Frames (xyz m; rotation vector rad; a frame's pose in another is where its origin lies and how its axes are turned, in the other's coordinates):
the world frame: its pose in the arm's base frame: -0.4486 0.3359 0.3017 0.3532 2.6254 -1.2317
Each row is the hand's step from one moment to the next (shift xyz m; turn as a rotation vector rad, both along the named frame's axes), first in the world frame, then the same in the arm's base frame.
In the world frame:
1: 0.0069 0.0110 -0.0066 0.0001 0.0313 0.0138
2: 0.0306 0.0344 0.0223 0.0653 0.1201 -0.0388
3: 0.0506 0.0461 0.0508 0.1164 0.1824 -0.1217
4: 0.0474 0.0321 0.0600 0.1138 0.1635 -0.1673
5: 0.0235 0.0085 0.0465 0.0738 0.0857 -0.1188
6: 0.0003 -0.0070 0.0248 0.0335 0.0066 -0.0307
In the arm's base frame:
1: -0.0038 0.0128 -0.0059 0.0108 0.0087 -0.0313
2: -0.0163 0.0078 -0.0479 -0.0287 0.1125 -0.0819
3: -0.0289 -0.0046 -0.0801 -0.0659 0.2217 -0.0903
4: -0.0293 -0.0208 -0.0747 -0.0736 0.2450 -0.0474
5: -0.0152 -0.0279 -0.0422 -0.0550 0.1542 -0.0096
6: -0.0001 -0.0235 -0.0105 -0.0326 0.0320 0.0045

